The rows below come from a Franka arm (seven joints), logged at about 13 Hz.
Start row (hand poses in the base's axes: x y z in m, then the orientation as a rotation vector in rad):
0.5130, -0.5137, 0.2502, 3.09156, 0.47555, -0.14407
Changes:
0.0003, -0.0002, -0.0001, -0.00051, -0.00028, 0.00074
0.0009, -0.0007, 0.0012, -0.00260, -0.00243, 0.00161
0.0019, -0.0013, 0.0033, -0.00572, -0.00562, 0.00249
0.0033, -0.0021, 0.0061, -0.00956, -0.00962, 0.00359
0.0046, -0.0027, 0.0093, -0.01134, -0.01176, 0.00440
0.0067, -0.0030, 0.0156, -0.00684, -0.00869, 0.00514
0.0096, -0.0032, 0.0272, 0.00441, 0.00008, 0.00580
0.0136, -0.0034, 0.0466, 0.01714, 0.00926, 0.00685
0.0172, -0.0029, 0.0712, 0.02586, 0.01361, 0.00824
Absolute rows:
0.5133, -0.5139, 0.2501, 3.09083, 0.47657, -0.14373
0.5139, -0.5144, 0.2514, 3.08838, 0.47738, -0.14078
0.5149, -0.5150, 0.2535, 3.08484, 0.47794, -0.13644
0.5163, -0.5158, 0.2563, 3.08046, 0.47864, -0.13098
0.5176, -0.5164, 0.2595, 3.07831, 0.47942, -0.12801
0.5197, -0.5167, 0.2658, 3.08274, 0.48166, -0.13187
0.5226, -0.5169, 0.2774, 3.09421, 0.48546, -0.14328
0.5266, -0.5171, 0.2968, -3.09188, -0.48784, 0.15438
0.5302, -0.5166, 0.3214, -3.08212, -0.48920, 0.15855

